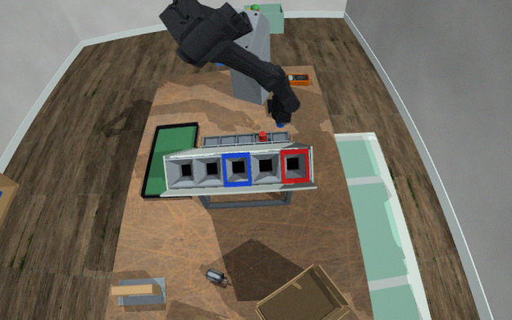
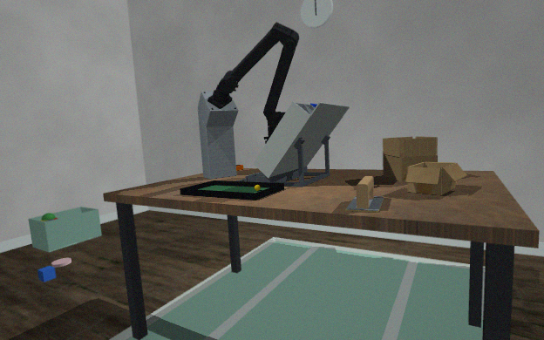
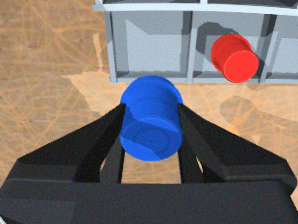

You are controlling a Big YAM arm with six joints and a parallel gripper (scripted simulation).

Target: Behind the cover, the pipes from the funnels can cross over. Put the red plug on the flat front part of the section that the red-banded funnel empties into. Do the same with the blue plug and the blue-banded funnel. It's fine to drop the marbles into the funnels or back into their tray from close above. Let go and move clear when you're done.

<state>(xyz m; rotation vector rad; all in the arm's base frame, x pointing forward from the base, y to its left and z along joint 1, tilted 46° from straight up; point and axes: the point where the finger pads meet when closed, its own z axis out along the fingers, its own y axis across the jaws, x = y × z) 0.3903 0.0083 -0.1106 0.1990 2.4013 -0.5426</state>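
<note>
Right now the red plug is 30 mm behind my hand, 70 mm to the right of it and 100 mm below it. From my hand the other things lie so: blue plug: 10 mm below; then cover: 130 mm ahead, 200 mm to the right, 90 mm above; then green marble tray: 90 mm behind, 480 mm to the right, 110 mm below.
</note>
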